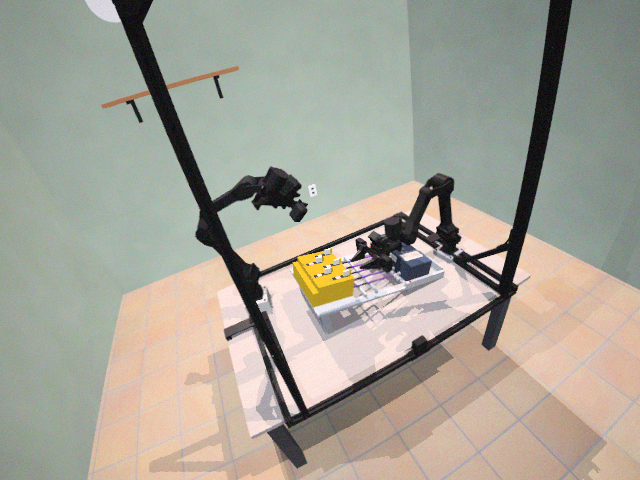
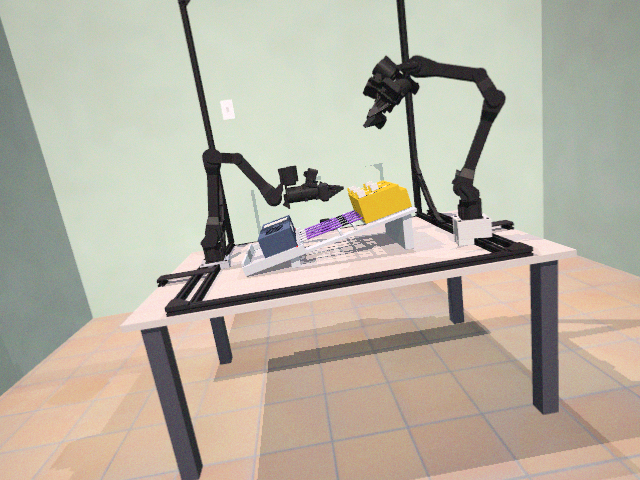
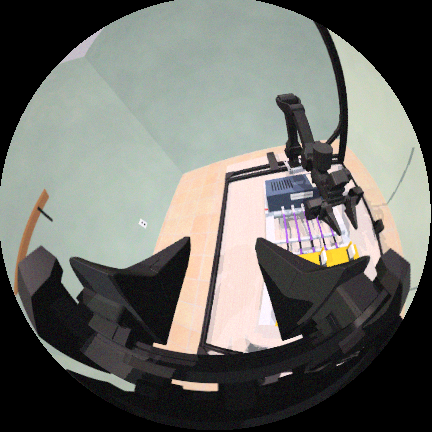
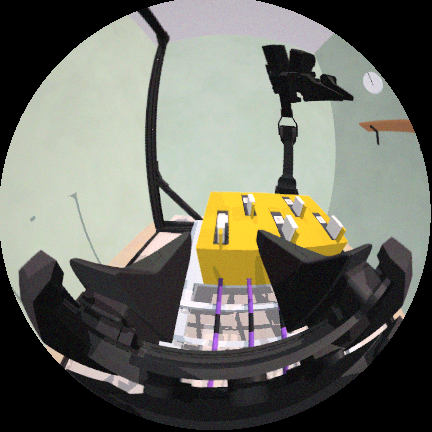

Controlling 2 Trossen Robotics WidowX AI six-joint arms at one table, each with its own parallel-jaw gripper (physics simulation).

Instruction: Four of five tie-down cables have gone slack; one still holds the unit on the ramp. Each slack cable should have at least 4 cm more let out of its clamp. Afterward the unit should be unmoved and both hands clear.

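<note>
The dark blue unit [image 1: 413, 264] [image 2: 277, 237] [image 3: 280, 199] sits low on the white ramp [image 1: 338, 307] [image 2: 330, 240]. Purple cables [image 1: 379, 277] [image 2: 320, 228] [image 3: 298, 232] [image 4: 251, 320] run from it up to the yellow clamp block [image 1: 330, 293] [image 2: 382, 204] [image 3: 342, 257] [image 4: 232, 265], which has white levers [image 4: 290, 229] on top. I cannot tell which cables are slack. My left gripper [image 2: 373, 120] [image 3: 223, 242] is open and empty, high above the table and away from the block. My right gripper [image 1: 360, 262] [image 2: 341, 188] [image 3: 348, 231] [image 4: 224, 235] is open and empty above the cables, near the block's cable side.
The ramp stands on a pale table [image 1: 361, 372] [image 2: 434, 253]. A black frame [image 1: 372, 379] [image 2: 330, 283] borders the table, with tall black posts [image 1: 540, 129] [image 2: 199, 82] rising from it. The blue unit lies beneath my right forearm.
</note>
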